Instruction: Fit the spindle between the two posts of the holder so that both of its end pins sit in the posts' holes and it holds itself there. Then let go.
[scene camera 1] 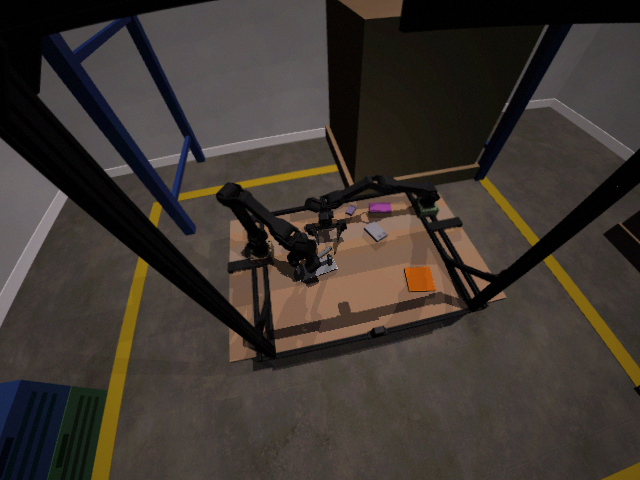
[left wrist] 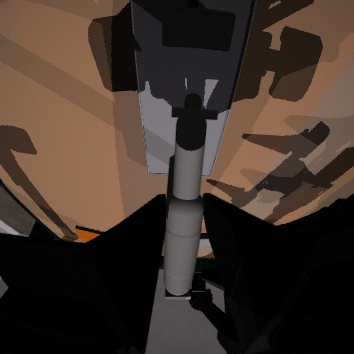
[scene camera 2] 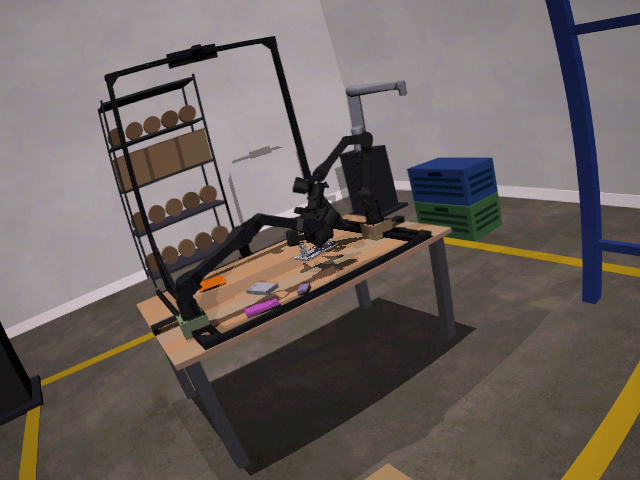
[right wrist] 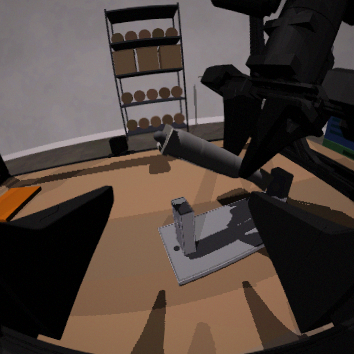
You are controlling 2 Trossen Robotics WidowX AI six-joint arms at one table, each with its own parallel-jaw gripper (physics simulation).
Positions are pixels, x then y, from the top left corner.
Labels:
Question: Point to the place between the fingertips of the left gripper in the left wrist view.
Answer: At 183,200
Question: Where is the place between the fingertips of the left gripper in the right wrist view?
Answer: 233,170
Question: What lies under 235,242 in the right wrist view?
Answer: A holder plate.

